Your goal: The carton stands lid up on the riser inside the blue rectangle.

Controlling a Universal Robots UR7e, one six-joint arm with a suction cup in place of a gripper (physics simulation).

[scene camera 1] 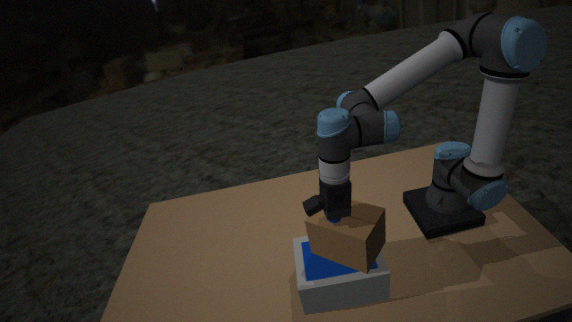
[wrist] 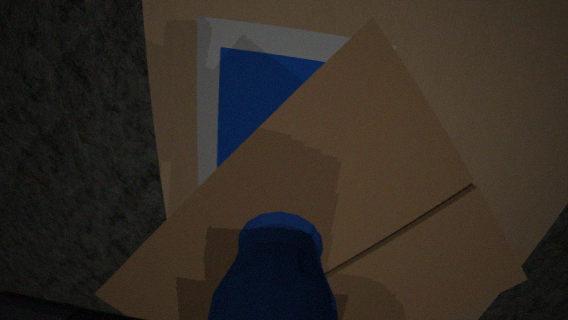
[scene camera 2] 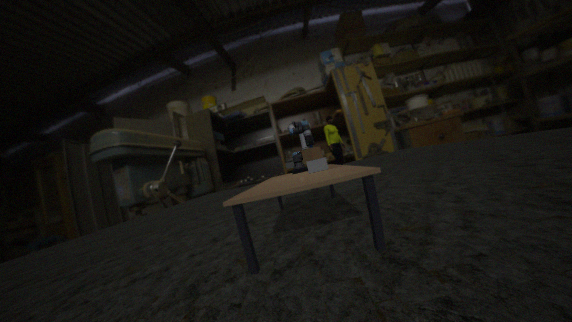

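Observation:
The brown carton is lid up, its seam showing in the wrist view, and turned at an angle to the riser. My suction gripper touches the carton's top, off its middle, and is shut on it. The light grey riser is under the carton. The blue rectangle on its top is partly hidden by the carton. The carton's underside is at or just above the riser; contact is hidden. Whether its whole base is inside the rectangle cannot be seen.
The wooden table carries the riser and the arm's black base, at the back right in scene camera 1. A person in a yellow top shows beyond the table in scene camera 2.

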